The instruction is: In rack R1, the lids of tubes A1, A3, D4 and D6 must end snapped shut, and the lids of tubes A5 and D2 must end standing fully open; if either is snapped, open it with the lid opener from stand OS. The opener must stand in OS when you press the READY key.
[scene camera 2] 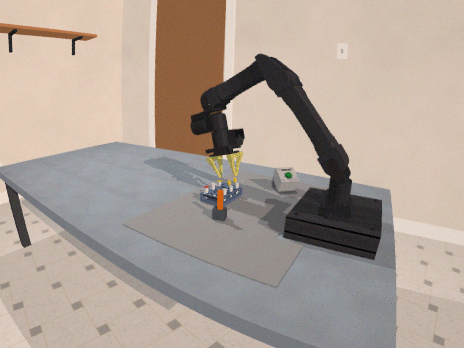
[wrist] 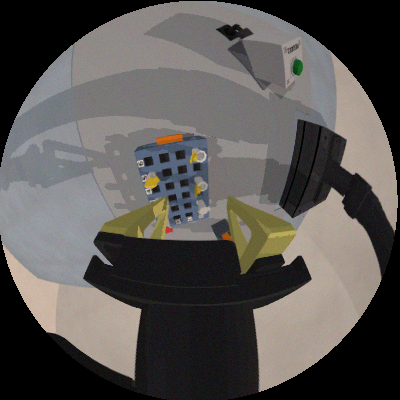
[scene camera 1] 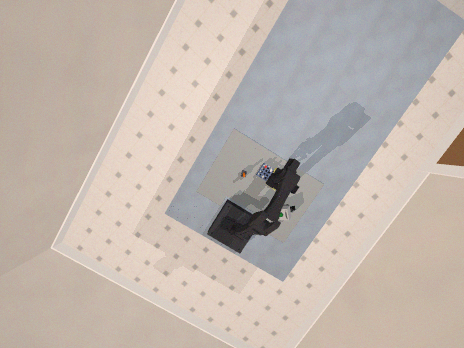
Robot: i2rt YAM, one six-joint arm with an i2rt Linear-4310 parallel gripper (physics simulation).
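Places are measured from the arm's base along level axes (x ahead, y left, z up), in millimetres.
Where they show: gripper, between the fingertips: (scene camera 2: 228, 176) (wrist: 197, 200) (scene camera 1: 271, 179); arm's base, origin of its link: (scene camera 2: 337, 204) (wrist: 327, 170) (scene camera 1: 236, 228).
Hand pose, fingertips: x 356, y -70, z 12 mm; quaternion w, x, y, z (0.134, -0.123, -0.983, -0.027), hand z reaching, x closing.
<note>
Things, the pixels of their centre, and the offset from my fingertips. "spot": a spot on its surface instead. Level surfaces: height alone.
- blue rack R1, middle of its body: (wrist: 177, 188) (scene camera 2: 222, 188) (scene camera 1: 270, 175) dx +16, dy +5, dz -43 mm
- D4, middle of its body: (wrist: 197, 189) dx -6, dy +1, dz -20 mm
- A5, middle of its body: (wrist: 151, 181) dx +40, dy -25, dz -30 mm
- D2, middle of its body: (wrist: 203, 209) dx -7, dy +43, dz -30 mm
- red lid, middle of its body: (wrist: 170, 229) dx +47, dy +54, dz -25 mm
- orange opener, middle of its body: (wrist: 227, 240) (scene camera 2: 219, 203) (scene camera 1: 244, 174) dx -37, dy +152, dz -30 mm
- mat, height of its surface: dz -76 mm
- small black object, a spot on its surface: (wrist: 235, 32) (scene camera 1: 292, 210) spot: dx -138, dy -218, dz -75 mm
The blue rack R1 (scene camera 1: 261, 176) (scene camera 2: 205, 198) (wrist: 177, 164) holds tubes. My gripper (scene camera 2: 228, 177) (wrist: 197, 200) is open and empty above the rack. In the wrist view, D6 (wrist: 201, 155) and D4 (wrist: 201, 186) show pale open mouths with yellow lids beside them. A5 (wrist: 151, 181) shows a yellow lid whose exact state is unclear. D2 (wrist: 203, 208) is pale, its lid state unclear. A red lid (wrist: 169, 230) shows past the rack's near end, probably A1. A3 is hidden by a finger. The orange opener (scene camera 1: 243, 174) (scene camera 2: 220, 198) (wrist: 227, 236) stands in the dark stand OS (scene camera 2: 219, 214) (wrist: 218, 228).
A grey box with a green READY key (scene camera 1: 281, 215) (scene camera 2: 288, 175) (wrist: 297, 67) stands on the arm's side of the mat (scene camera 2: 200, 237). A small black object (scene camera 1: 293, 207) (wrist: 235, 32) lies beside it. The arm's black base (scene camera 1: 225, 232) (scene camera 2: 332, 225) (wrist: 312, 167) stands at the table edge.
</note>
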